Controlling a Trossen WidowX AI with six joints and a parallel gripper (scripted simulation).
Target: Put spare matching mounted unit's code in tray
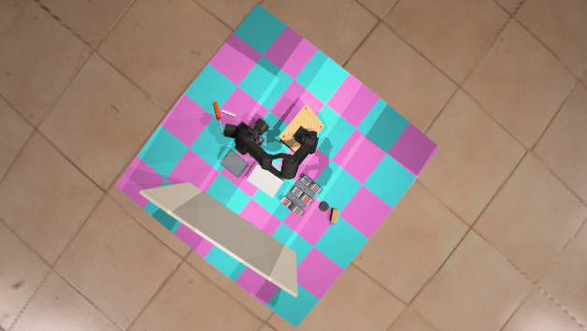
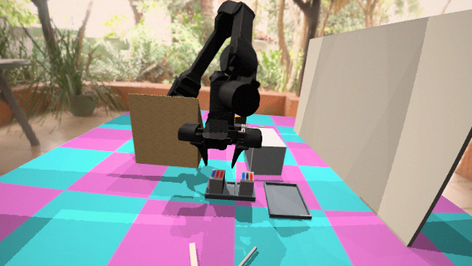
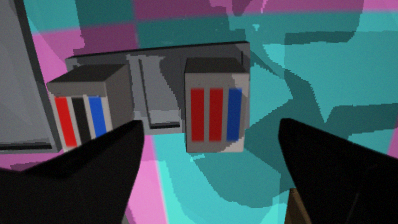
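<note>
Now: gripper tip 3 cm short of the holder rack and 7 cm above it. From my gripper tip the other things lie so: tall wall panel (39 cm ahead, 19 cm to the left, 15 cm above); then grey tray (17 cm ahead, 2 cm to the right, 7 cm below); then grey mounted unit (14 cm ahead, 18 cm to the left, 3 cm below).
</note>
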